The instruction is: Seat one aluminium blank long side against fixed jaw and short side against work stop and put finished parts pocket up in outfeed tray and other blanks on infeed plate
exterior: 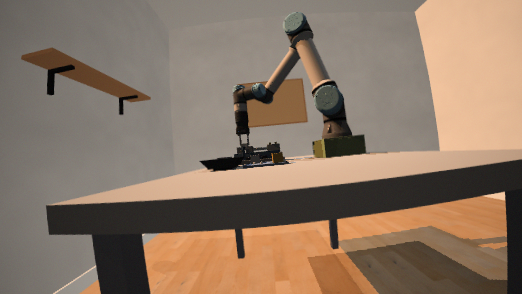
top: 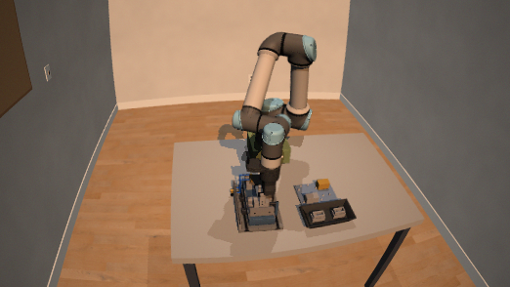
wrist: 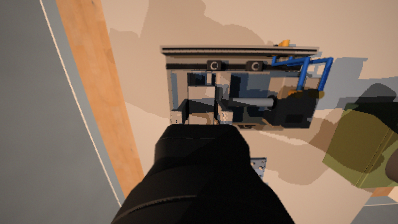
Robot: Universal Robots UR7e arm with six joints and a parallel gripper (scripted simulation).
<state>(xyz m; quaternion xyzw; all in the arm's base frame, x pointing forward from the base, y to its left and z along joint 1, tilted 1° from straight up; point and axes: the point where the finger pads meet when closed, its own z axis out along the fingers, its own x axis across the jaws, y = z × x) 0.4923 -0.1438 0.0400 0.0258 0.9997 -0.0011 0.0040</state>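
My gripper is now 7 cm past the vise and 8 cm above it. Also, from my hand: brass blank: 15 cm behind, 35 cm to the left, 10 cm below.
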